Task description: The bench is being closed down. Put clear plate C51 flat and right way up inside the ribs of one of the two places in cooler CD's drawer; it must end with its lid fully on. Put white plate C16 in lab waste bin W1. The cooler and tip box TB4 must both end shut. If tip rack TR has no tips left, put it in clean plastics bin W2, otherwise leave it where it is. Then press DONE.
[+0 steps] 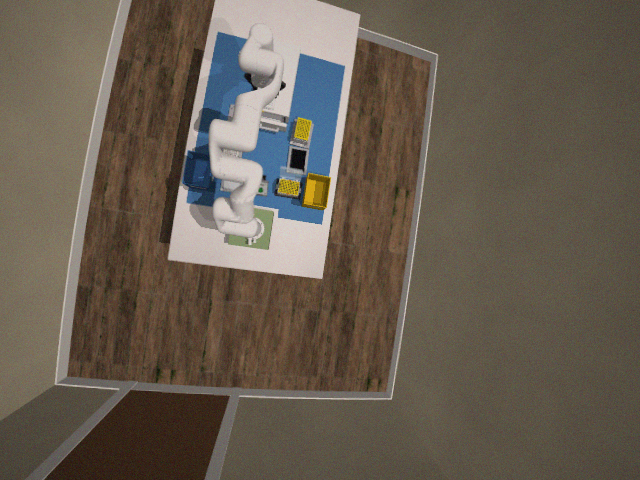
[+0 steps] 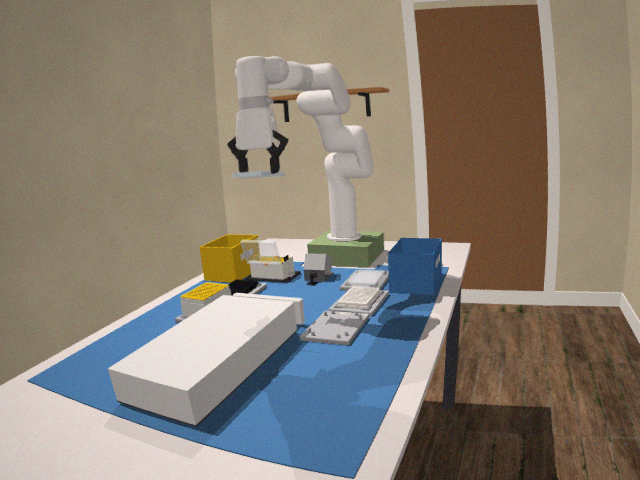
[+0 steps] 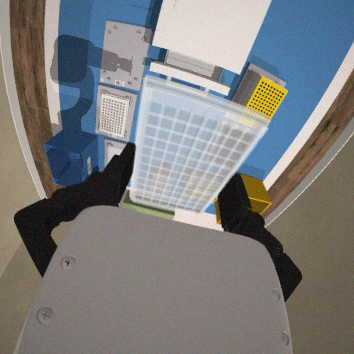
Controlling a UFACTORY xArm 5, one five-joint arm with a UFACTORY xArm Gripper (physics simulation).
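Frame: origin at the arm's base, x ahead, y left, z up, level; centimetres.
Where they show: gripper, between the fingertips: [image 2: 259, 173] [image 3: 180, 171]; arm's base, origin of its link: [image 2: 344, 237].
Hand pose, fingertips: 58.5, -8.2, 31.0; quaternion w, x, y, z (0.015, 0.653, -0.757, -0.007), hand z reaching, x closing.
Each offset is from my fingertips to the top centre of the thing, as dx, dy, dz. "spot": to the spot under its first point.
My gripper [image 2: 258, 169] [image 3: 180, 171] is shut on the clear plate @(+0.2, +0.0, +1.3) [image 2: 258, 175] [image 3: 195, 145], which hangs about level, high above the bench. A clear lid seems to cover it; its seating cannot be judged. The cooler [image 2: 201, 351] [image 3: 212, 30] is a long white box, and its drawer @(spot: +3.4, -1.7, -31.1) [image 1: 272, 121] [image 3: 192, 67] is partly out. The white plate @(-11.1, +21.3, -35.5) [image 2: 356, 298] [image 3: 114, 115] lies on a grey holder. The tip box @(-34.0, -11.7, -31.6) [image 1: 288, 187] [image 2: 271, 269] has its clear lid raised. The yellow tip rack @(+0.6, -19.5, -30.9) [image 1: 302, 129] [image 2: 205, 290] [image 3: 270, 97] shows dark holes; whether tips remain cannot be told.
A blue bin @(-27.7, +36.3, -26.2) [image 1: 197, 170] [image 2: 416, 266] [image 3: 72, 157] and a yellow bin @(-36.5, -27.7, -26.2) [image 1: 316, 191] [image 2: 227, 258] stand on opposite sides; their labels are unreadable. A bare grey holder @(+6.1, +18.1, -36.0) [image 2: 336, 326] [image 3: 127, 55] lies beyond the white plate. A green button @(spot: -36.3, +3.8, -31.0) [image 1: 261, 189] shows near the arm's base.
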